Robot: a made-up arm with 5 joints.
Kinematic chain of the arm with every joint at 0, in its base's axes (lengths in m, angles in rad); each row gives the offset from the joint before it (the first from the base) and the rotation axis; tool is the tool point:
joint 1: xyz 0 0 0.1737 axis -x
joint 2: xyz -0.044 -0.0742 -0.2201 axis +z
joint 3: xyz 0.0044 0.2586 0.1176 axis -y
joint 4: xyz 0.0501 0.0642 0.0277 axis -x
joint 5: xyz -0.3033 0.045 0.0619 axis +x
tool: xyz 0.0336 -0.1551 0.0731
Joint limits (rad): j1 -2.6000..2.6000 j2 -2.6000..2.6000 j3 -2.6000..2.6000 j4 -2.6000..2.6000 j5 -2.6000..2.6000
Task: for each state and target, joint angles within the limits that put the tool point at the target. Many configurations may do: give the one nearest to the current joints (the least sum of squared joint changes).
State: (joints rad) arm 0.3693 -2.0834 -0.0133 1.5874 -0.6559
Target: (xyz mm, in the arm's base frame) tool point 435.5 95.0 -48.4
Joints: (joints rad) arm 0.7977 -1.4328 0.3055 1.6337 -0.3974
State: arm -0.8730 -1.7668 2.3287 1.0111 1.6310
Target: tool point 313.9 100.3 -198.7
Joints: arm -1.1470 -1.6277 2.0669 0.4639 2.3543
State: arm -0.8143 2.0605 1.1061 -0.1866 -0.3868
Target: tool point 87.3 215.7 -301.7
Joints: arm -1.6533 2.6000 1.0860 -0.2616 -1.0325
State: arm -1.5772 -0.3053 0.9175 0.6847 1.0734
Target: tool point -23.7 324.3 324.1
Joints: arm -1.4884 -0.3572 1.1309 0.4801 1.4353
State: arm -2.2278 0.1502 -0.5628 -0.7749 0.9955
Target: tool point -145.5 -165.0 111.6
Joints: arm -2.5973 0.1797 -0.7736 -0.0158 0.2358
